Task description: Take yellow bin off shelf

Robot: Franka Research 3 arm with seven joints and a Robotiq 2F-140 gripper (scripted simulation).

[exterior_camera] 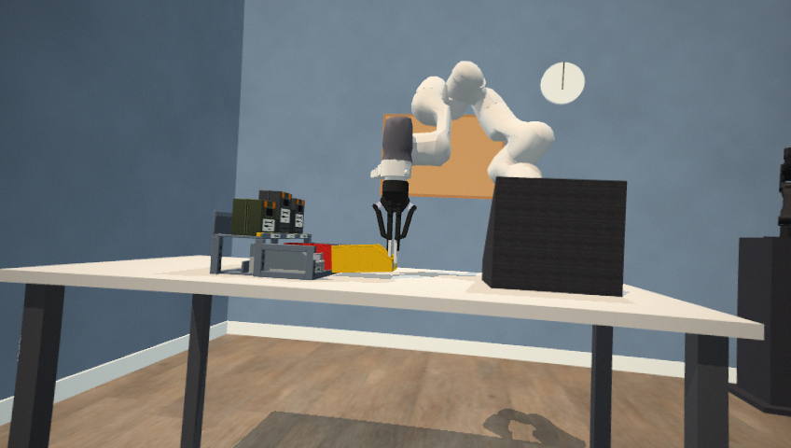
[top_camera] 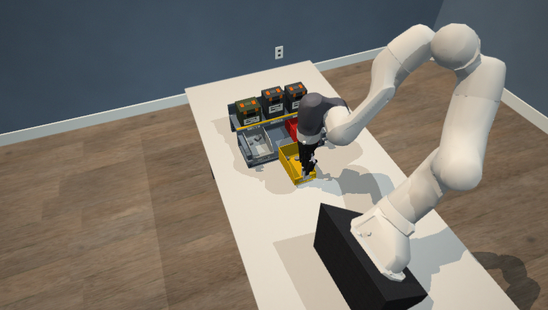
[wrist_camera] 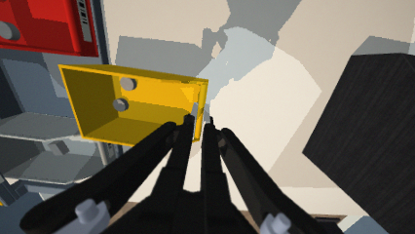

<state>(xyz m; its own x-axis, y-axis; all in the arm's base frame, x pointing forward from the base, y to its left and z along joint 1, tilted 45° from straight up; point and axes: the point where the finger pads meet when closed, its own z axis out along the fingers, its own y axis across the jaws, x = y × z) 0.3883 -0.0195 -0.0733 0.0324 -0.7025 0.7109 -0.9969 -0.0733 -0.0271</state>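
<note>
The yellow open bin is 80 mm ahead of my hand and 20 mm below it. Round my hand: grey bin: 260 mm ahead, 120 mm to the left, 30 mm below; then red bin: 270 mm ahead, 100 mm to the right, 30 mm below.
</note>
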